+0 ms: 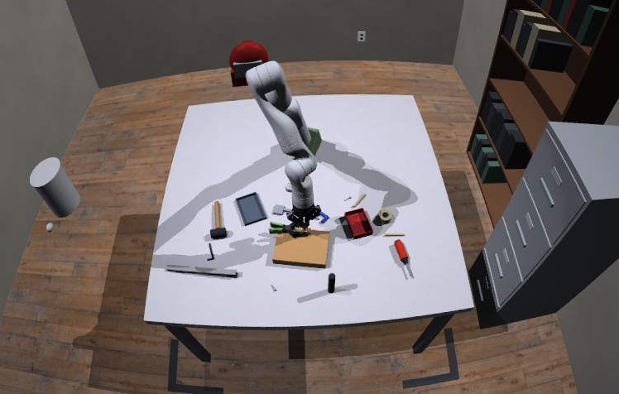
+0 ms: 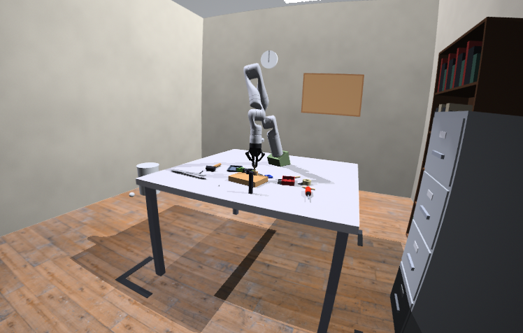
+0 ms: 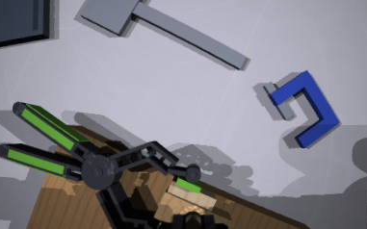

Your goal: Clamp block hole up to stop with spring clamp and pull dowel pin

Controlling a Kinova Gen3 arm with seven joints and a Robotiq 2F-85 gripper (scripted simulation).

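My hand is 20 mm above the round dowel pin. Round my hand: grey t-shaped tool 130 mm behind, 90 mm below, 70 mm to the right; then wooden bench board 70 mm below, 50 mm ahead, 20 mm to the right; then wooden block 50 mm below.
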